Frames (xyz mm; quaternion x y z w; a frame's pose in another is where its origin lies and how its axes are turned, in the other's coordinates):
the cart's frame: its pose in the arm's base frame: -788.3 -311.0 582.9 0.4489 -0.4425 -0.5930 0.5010
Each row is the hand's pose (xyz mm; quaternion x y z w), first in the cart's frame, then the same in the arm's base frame.
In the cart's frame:
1: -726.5 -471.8 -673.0 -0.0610 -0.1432 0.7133 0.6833
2: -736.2 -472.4 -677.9 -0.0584 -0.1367 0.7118 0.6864
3: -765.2 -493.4 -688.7 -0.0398 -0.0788 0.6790 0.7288
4: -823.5 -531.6 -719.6 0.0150 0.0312 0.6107 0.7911
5: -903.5 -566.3 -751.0 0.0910 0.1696 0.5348 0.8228
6: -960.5 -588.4 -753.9 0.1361 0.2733 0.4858 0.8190
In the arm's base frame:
1: -155.5 409.0 49.5 -0.1244 -0.6582 -0.1391 0.7294
2: -149.9 418.3 48.8 -0.1172 -0.6572 -0.1376 0.7318
3: -140.8 448.5 28.7 -0.0400 -0.6432 -0.1450 0.7508
4: -112.6 508.1 -9.7 0.1109 -0.6175 -0.1425 0.7656
5: -81.2 588.7 -42.8 0.2789 -0.5731 -0.1036 0.7635
6: -77.3 647.4 -59.9 0.3829 -0.5243 -0.0594 0.7583

